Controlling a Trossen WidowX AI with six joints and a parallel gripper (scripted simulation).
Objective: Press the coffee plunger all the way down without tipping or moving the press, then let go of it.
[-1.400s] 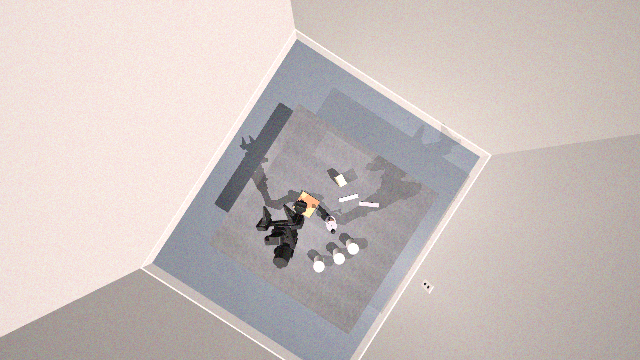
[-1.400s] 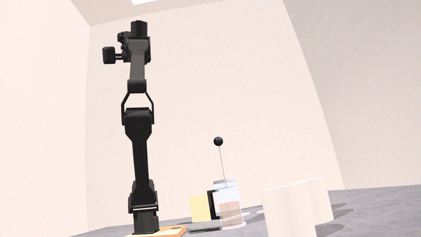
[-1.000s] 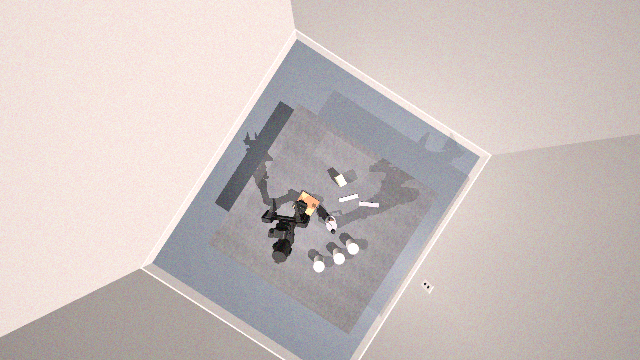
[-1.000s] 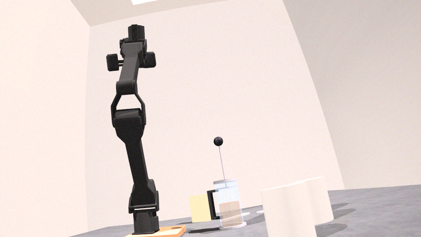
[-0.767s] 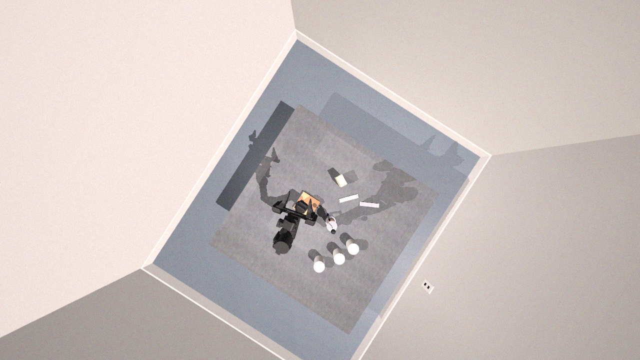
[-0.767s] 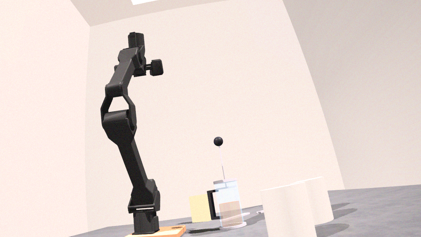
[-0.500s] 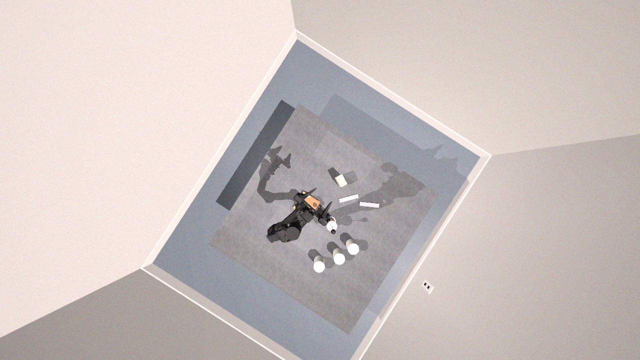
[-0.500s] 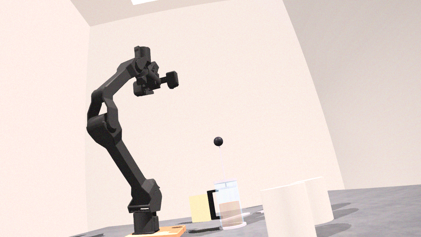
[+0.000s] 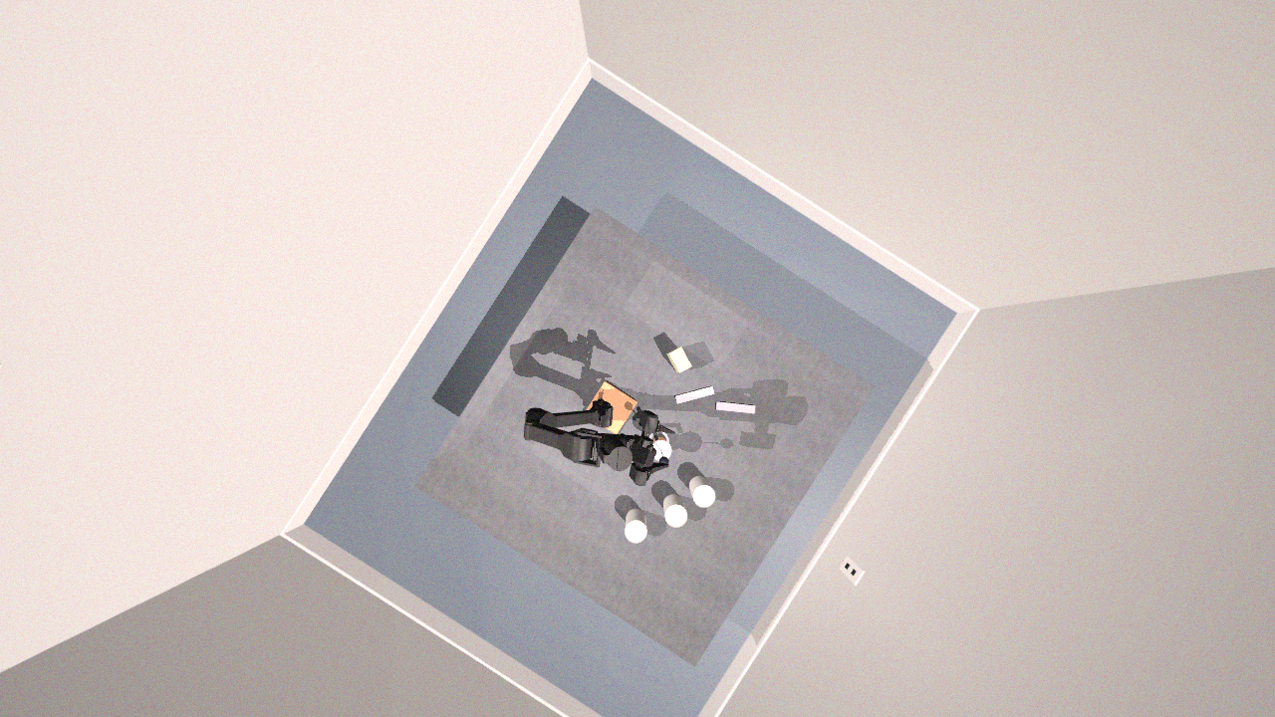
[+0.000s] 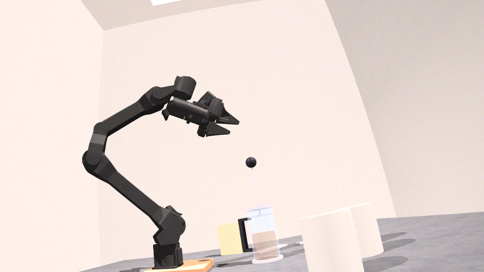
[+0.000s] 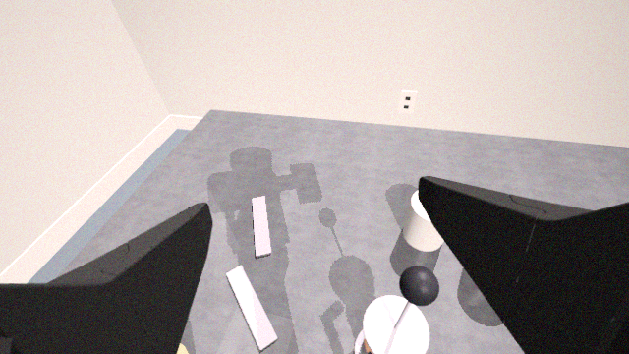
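The glass coffee press is 26 cm below my gripper tip, 6 cm to the right of it and 2 cm ahead of it.
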